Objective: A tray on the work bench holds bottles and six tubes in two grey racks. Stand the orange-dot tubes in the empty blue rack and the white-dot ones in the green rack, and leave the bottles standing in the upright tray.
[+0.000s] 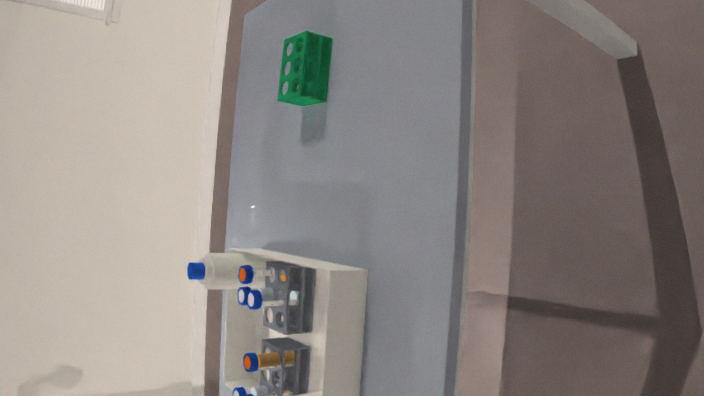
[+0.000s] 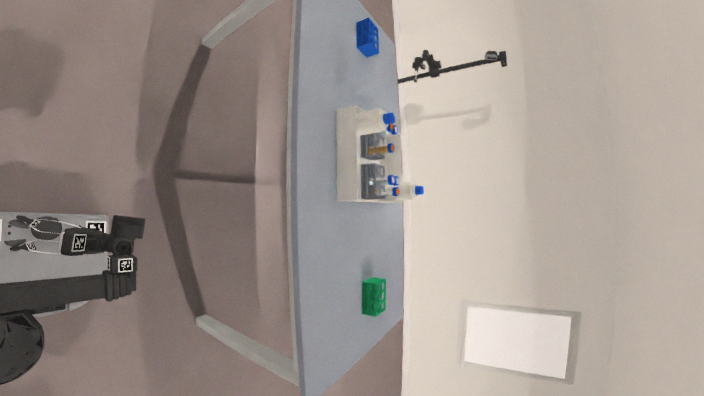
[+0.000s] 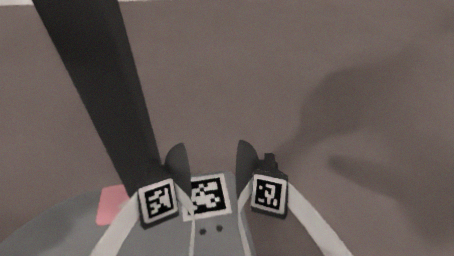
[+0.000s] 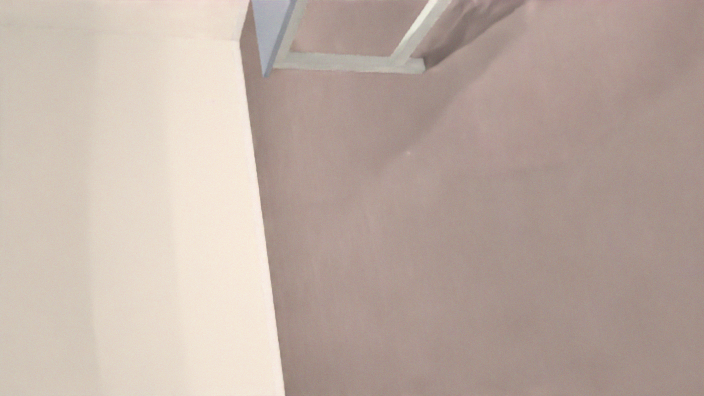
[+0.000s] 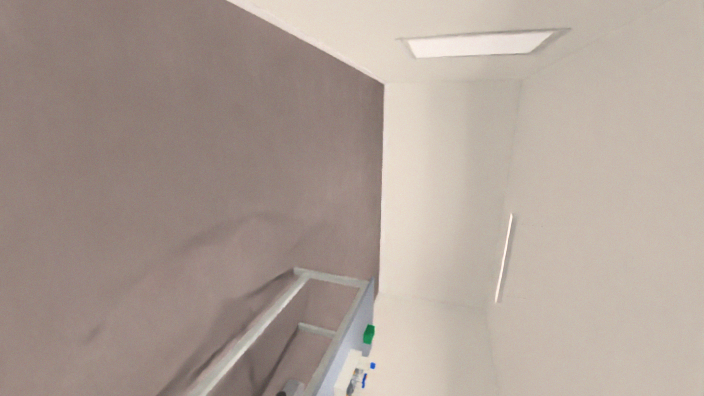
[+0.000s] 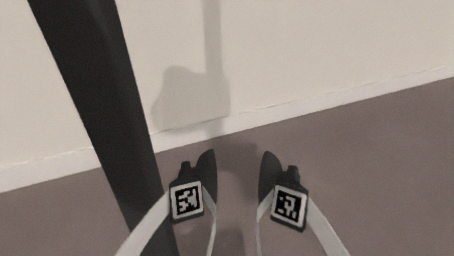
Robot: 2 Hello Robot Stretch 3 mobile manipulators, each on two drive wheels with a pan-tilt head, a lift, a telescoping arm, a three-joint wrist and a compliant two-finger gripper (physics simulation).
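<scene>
A white tray stands upright on the bench. It holds two grey racks with blue-capped tubes, among them an orange-dot tube and a white-dot tube, and two blue-capped bottles, one near the green-rack end. Some tubes hide one another. The green rack and the blue rack stand empty on opposite sides of the tray. My r1 gripper is open and empty above its own base, away from the bench. My r2 gripper is open and empty beside a wall.
The bench has pale legs and a low frame. A dark robot mast rises beyond its back edge. A wall runs behind the bench. A grey robot base partly shows near the bench.
</scene>
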